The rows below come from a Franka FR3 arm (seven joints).
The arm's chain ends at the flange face. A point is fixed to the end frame.
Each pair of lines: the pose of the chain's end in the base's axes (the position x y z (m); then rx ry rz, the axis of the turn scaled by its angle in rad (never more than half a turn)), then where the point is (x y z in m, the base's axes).
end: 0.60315, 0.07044, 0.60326, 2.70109, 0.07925, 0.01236
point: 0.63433 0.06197 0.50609
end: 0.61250, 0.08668, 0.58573, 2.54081, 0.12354, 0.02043
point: 0.64454 0.06412 0.49112
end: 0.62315, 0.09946, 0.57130, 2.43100, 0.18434, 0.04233
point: 0.65725 0.06878 0.47975
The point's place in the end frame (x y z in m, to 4 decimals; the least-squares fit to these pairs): 0.0310 -0.0320 0.0922
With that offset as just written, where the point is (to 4 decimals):
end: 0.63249, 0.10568, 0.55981, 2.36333, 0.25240, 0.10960
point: 0.6720 0.0724 0.4714
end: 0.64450, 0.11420, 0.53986, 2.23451, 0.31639, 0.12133
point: 0.6864 0.0726 0.4562
